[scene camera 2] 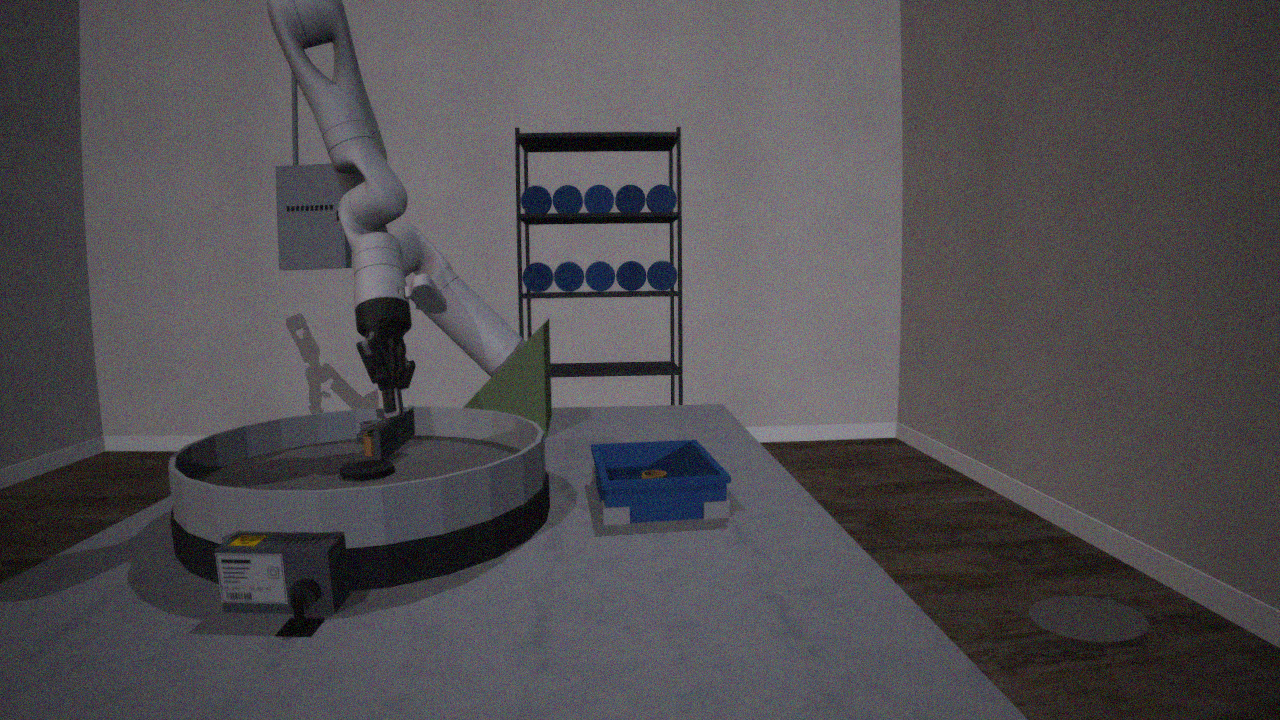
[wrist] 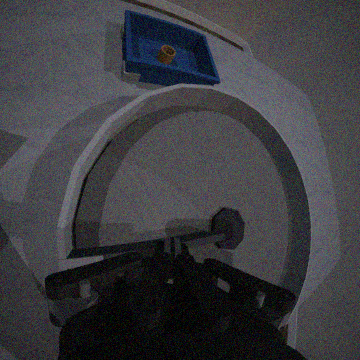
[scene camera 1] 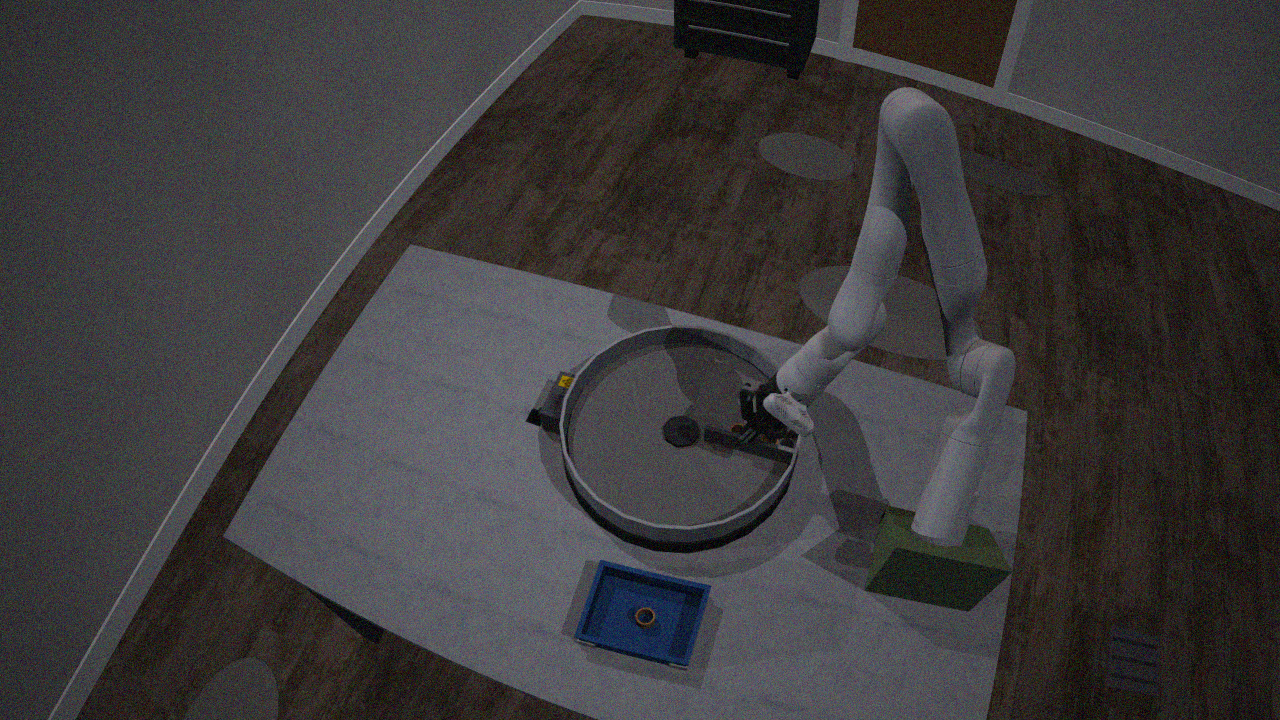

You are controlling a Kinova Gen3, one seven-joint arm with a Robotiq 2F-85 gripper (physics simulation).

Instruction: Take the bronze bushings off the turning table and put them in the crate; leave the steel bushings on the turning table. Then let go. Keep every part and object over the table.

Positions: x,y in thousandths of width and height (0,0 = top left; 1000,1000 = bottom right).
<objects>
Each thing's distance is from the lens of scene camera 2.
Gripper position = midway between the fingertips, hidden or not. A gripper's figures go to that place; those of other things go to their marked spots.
my gripper (scene camera 2: 308,580): 0.96 m
blue crate (scene camera 2: 544,674): 0.80 m
</objects>
